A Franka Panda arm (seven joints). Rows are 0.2 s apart.
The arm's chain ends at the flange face. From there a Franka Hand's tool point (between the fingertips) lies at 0.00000 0.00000 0.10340 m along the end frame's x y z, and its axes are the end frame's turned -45 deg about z.
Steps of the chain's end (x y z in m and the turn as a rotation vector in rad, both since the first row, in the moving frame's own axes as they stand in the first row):
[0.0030 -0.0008 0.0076 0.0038 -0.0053 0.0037]
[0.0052 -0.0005 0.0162 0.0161 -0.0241 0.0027]
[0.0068 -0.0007 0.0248 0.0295 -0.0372 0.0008]
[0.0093 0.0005 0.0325 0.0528 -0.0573 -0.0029]
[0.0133 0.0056 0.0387 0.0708 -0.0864 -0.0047]
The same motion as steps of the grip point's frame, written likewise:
[0.0026 0.0009 0.0076 0.0064 -0.0011 0.0037]
[0.0034 0.0004 0.0162 0.0284 -0.0057 0.0027]
[0.0047 -0.0006 0.0247 0.0472 -0.0054 0.0008]
[0.0059 -0.0011 0.0322 0.0779 -0.0032 -0.0029]
[0.0043 0.0019 0.0381 0.1112 -0.0110 -0.0047]

